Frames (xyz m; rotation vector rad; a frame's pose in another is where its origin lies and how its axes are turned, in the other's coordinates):
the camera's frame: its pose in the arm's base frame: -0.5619 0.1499 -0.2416 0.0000 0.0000 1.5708
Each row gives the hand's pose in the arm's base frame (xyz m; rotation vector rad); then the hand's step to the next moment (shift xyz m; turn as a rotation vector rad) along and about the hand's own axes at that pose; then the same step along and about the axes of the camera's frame.
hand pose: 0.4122 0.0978 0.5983 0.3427 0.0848 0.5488
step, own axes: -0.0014 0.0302 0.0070 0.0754 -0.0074 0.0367
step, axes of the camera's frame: 0.0213 0.0150 0.0169 0.0228 -0.0741 0.0329
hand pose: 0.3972 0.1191 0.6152 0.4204 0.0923 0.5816
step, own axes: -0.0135 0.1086 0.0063 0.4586 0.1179 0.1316
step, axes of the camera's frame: 0.0721 0.0658 0.0499 0.2942 -0.3485 0.1832
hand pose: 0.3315 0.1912 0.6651 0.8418 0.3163 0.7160
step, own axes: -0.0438 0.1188 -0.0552 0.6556 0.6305 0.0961
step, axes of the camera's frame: 0.0551 0.1139 0.0554 0.6823 -0.2427 0.5587
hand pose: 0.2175 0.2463 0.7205 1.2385 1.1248 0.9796
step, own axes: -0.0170 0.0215 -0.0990 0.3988 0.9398 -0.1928
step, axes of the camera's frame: 0.0051 0.0997 0.0244 0.5191 0.0806 0.8963
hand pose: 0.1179 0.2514 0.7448 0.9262 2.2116 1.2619
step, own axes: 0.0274 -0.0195 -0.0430 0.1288 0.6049 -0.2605
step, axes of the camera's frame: -0.0122 0.0531 0.0033 0.1617 0.0524 0.6492
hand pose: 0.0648 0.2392 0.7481 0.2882 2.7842 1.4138
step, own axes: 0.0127 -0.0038 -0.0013 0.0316 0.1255 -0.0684
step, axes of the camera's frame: -0.0011 0.0132 -0.0013 0.0229 0.0169 0.1436
